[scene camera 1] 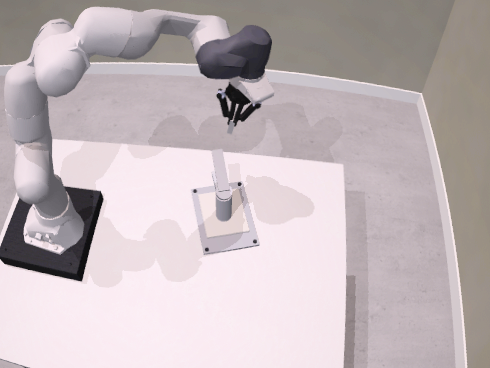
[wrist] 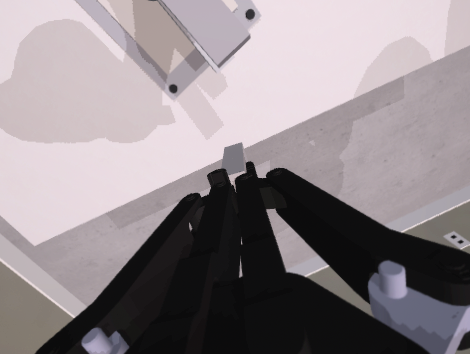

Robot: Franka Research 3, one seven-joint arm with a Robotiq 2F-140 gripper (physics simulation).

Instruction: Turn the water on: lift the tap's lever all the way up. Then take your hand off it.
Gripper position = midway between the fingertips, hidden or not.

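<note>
Scene camera 1 gives me my gripper (scene camera 1: pixel 230 130), and a mounting plate (scene camera 1: pixel 249 239) is there too. In the wrist camera's view I find my gripper (wrist: pixel 237 159) again.
</note>
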